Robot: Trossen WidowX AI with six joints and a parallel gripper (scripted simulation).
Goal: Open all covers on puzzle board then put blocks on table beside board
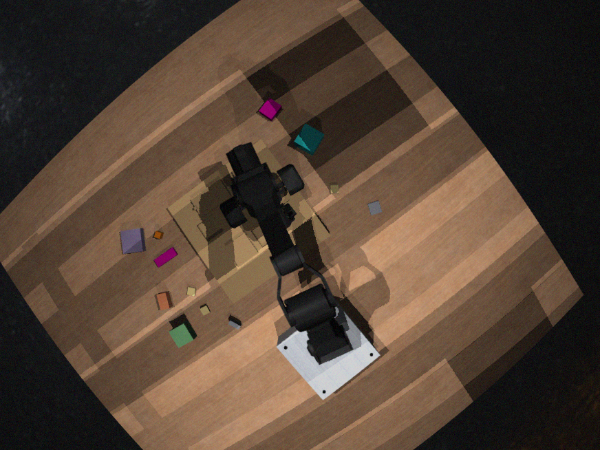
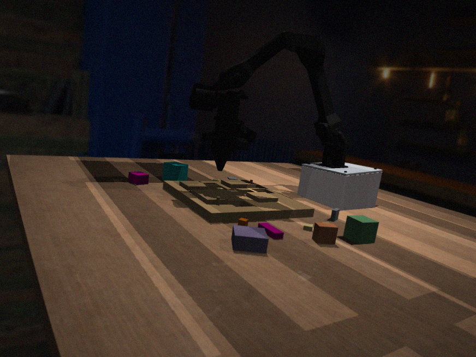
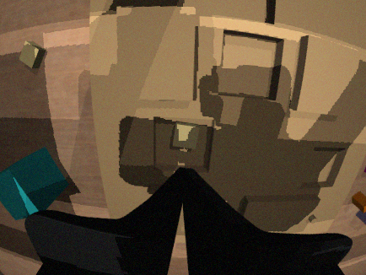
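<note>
Right now the tan puzzle board is 5 cm to the left of my gripper tip, 5 cm below it and 2 cm behind it. Round my gripper tip: teal cube 17 cm to the right, 7 cm ahead, 4 cm below; magenta cube 20 cm ahead, 12 cm to the right, 6 cm below; grey tile 23 cm to the right, 15 cm behind, 7 cm below.
</note>
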